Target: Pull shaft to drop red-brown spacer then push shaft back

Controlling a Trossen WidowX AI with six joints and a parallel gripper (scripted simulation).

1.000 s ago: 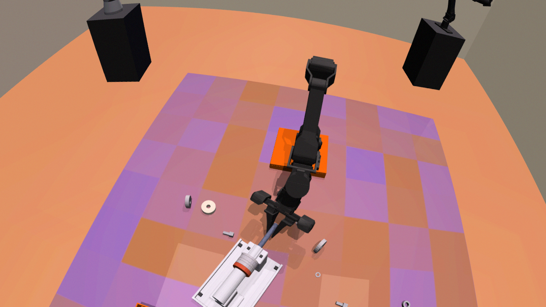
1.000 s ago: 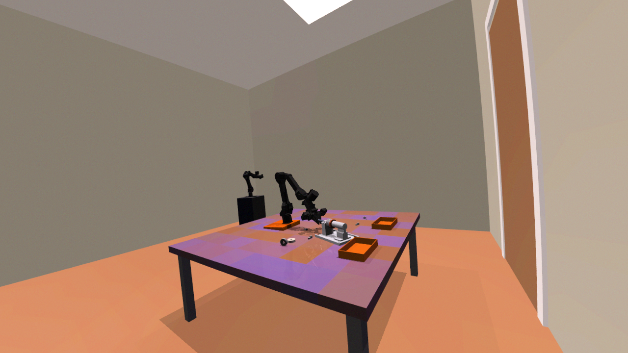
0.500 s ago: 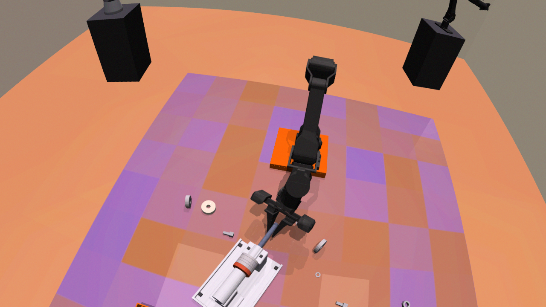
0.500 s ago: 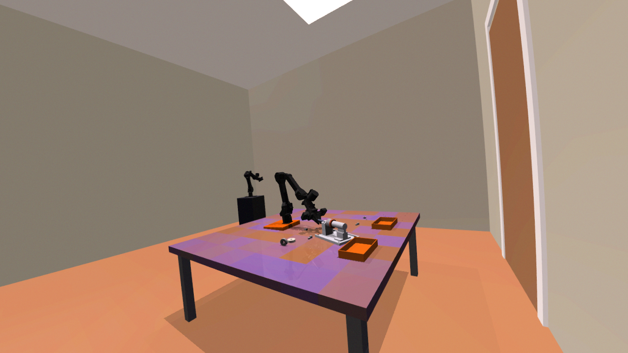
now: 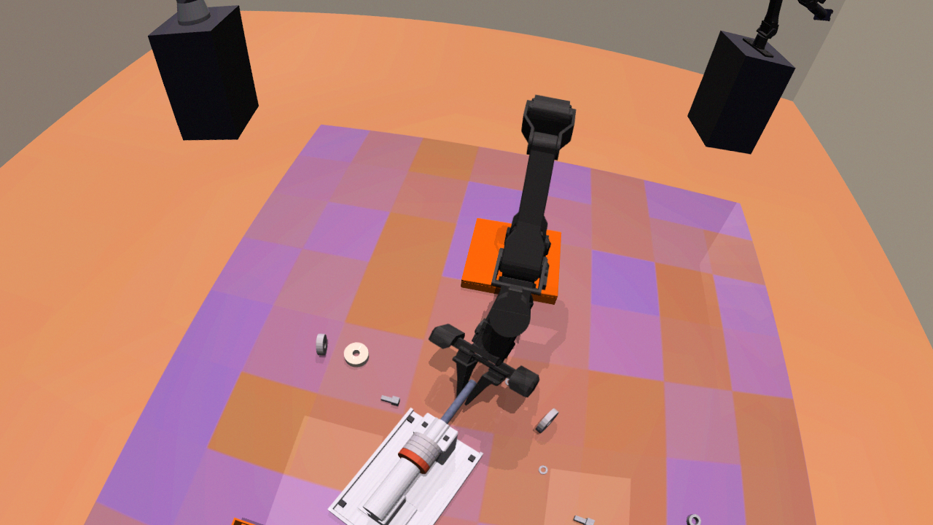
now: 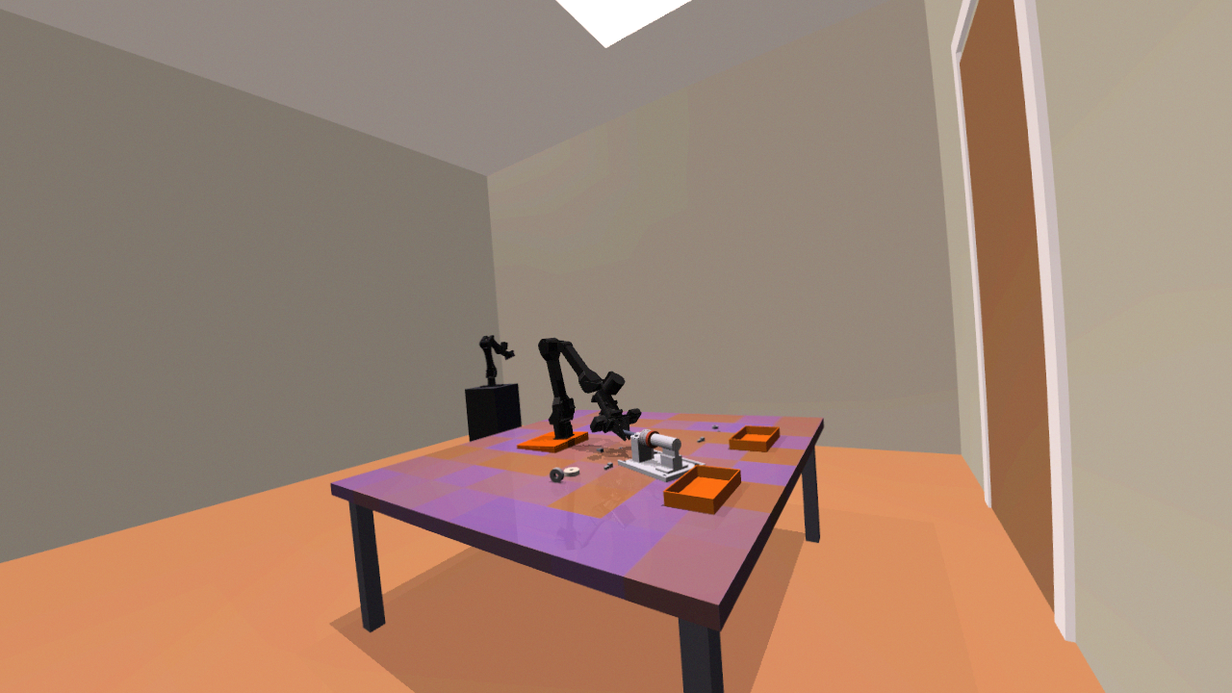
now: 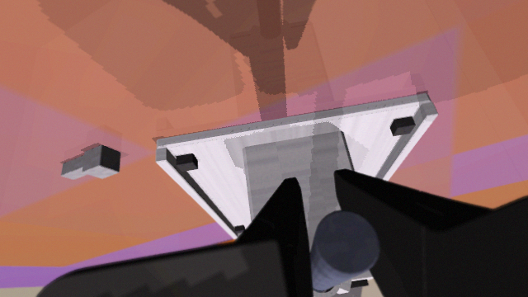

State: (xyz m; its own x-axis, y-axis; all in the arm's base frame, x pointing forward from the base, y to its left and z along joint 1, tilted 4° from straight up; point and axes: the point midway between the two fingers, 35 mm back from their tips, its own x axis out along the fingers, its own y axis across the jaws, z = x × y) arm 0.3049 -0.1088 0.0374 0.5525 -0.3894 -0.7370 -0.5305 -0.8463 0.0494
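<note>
Right now the blue-grey shaft is 5 cm ahead of my gripper tip, 3 cm to the right of it and 2 cm above it. Also, from my gripper tip: red-brown spacer (12 cm ahead, 7 cm to the right, 2 cm above).
</note>
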